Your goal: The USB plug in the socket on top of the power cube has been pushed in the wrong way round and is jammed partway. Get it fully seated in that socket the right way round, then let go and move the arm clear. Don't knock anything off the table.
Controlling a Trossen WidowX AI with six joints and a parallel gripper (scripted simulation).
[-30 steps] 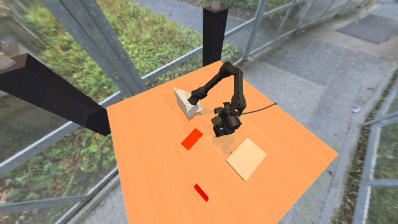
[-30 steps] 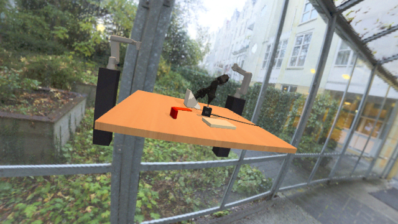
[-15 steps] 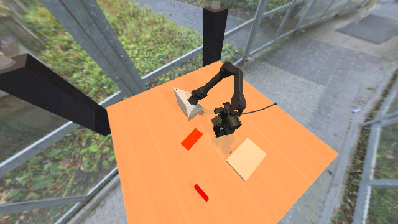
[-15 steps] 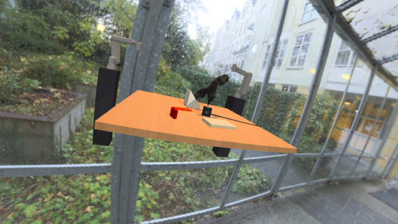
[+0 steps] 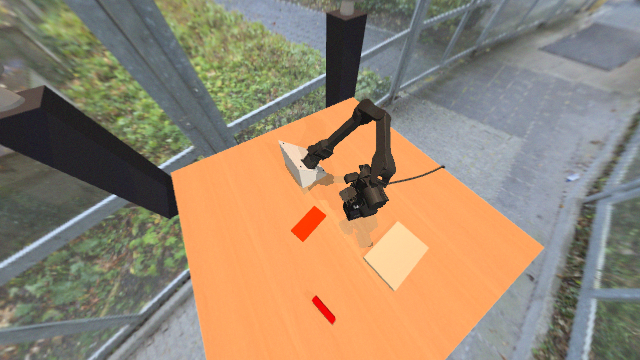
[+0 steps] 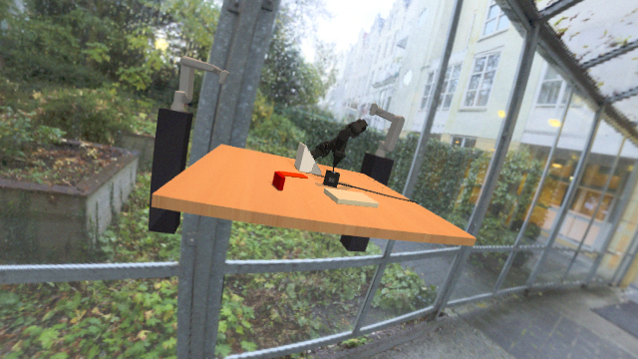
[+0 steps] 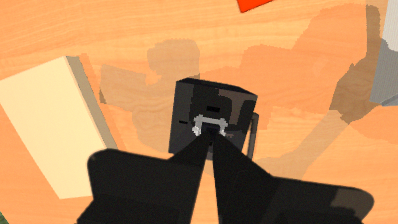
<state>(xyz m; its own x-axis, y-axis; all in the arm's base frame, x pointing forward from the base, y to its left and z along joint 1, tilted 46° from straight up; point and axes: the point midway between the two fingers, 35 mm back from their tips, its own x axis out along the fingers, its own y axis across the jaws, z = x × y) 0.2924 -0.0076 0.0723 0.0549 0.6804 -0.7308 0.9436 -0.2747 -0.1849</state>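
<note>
My gripper tip is now 20 mm above the grey USB plug. Also, from my gripper tip: red bar: 210 mm ahead, 340 mm to the right, 80 mm below.
</note>
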